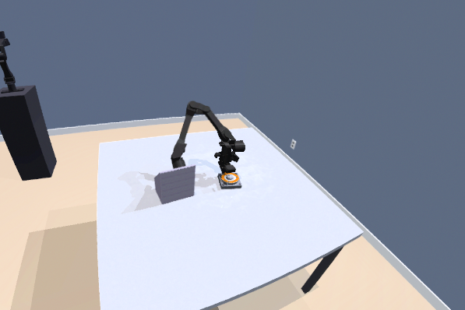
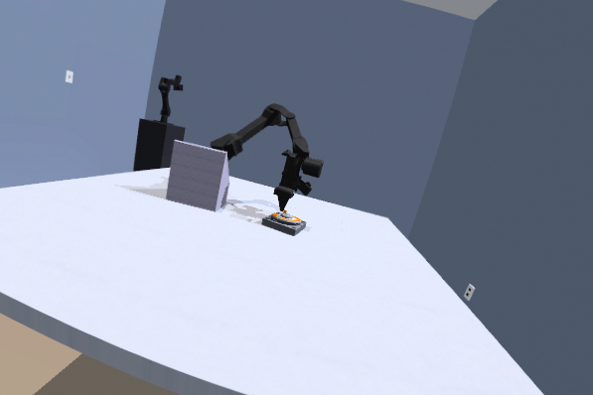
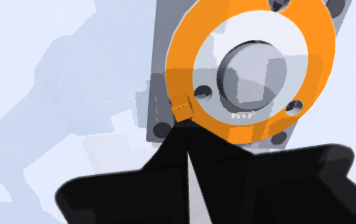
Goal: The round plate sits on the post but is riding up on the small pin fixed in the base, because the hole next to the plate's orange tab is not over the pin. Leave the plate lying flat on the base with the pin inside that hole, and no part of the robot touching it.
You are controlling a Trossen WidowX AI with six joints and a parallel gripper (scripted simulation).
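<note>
My gripper tip is 4 cm to the left of the base, 3 cm short of it and 2 cm above it.
</note>
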